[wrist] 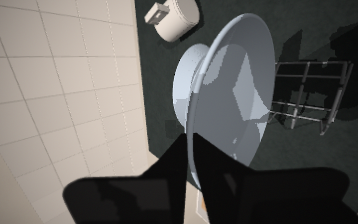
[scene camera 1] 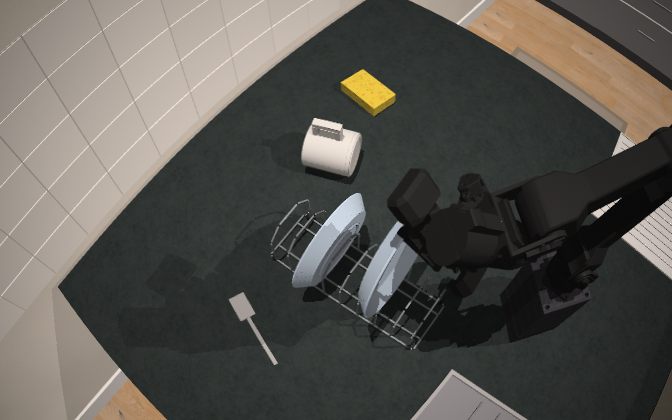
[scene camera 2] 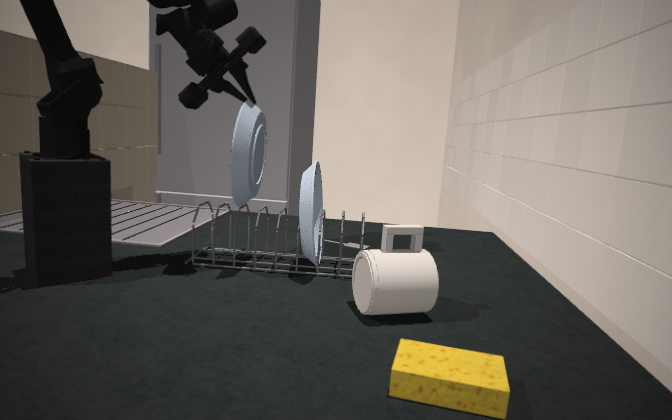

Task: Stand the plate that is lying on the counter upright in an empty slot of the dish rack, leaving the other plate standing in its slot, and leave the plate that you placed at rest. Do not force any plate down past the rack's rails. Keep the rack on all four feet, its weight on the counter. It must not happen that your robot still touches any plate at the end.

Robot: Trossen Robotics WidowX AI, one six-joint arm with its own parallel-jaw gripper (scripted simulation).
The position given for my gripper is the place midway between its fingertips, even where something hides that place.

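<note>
My gripper (scene camera 1: 400, 233) is visible also in scene camera 2 (scene camera 2: 253, 104) and in the wrist view (wrist: 189, 138). A white mug (scene camera 2: 388, 281), (scene camera 1: 322, 150) is present, as are a pale blue plate (scene camera 2: 248, 153) and a pale blue plate (scene camera 1: 347, 219).
</note>
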